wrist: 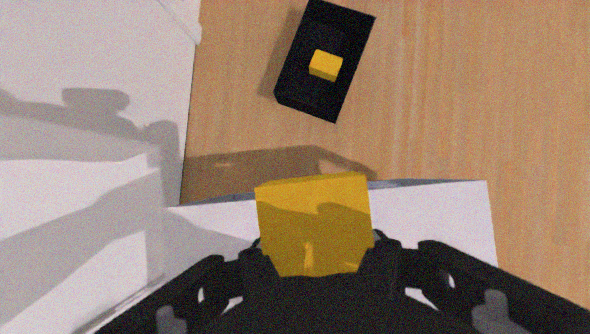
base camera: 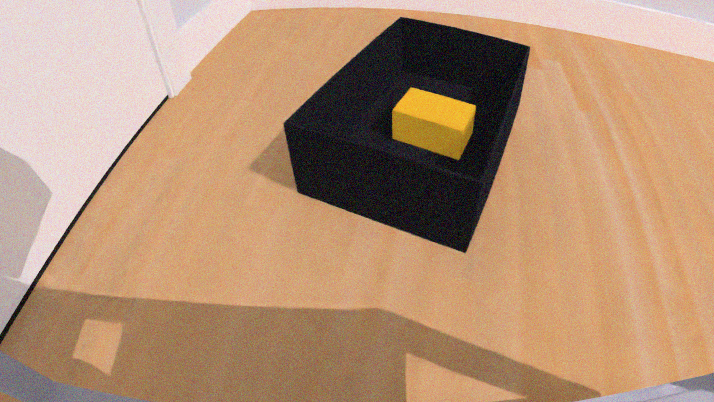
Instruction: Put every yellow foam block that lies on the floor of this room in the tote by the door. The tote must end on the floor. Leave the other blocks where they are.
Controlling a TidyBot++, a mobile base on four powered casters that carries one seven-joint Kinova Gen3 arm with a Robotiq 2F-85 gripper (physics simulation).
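Frame: origin at the arm's base, x ahead, y left, z up, level; centimetres.
Seen in the pictures: gripper, fingertip midpoint: [wrist: 317, 239].
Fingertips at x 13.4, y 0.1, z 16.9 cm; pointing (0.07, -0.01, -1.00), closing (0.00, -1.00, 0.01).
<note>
Pixels of each thing's top centre, then the offset from my fingertips to it.
- black open tote at its top centre: [base camera: 431, 73] [wrist: 324, 54] dz -46.6, dx +38.8, dy -6.6 cm
- second yellow foam block at its top centre: [wrist: 319, 263] dz +4.4, dx +0.0, dy +0.0 cm
A black open tote [base camera: 380, 195] [wrist: 306, 109] stands on the floor, ahead of the base. One yellow foam block [base camera: 433, 122] [wrist: 326, 65] lies inside the tote on its bottom. My gripper [wrist: 317, 239] is shut on a second yellow foam block [wrist: 315, 220]. The held block is above the white top of the base, apart from the tote. The gripper does not show in the base camera view.
A white door or wall panel [base camera: 75, 75] [wrist: 100, 50] stands to the left of the tote. A pale baseboard [base camera: 620, 30] runs behind the tote. The white base top [wrist: 435, 215] lies beneath the gripper. Shadows of the robot fall on the floor and the white panel.
</note>
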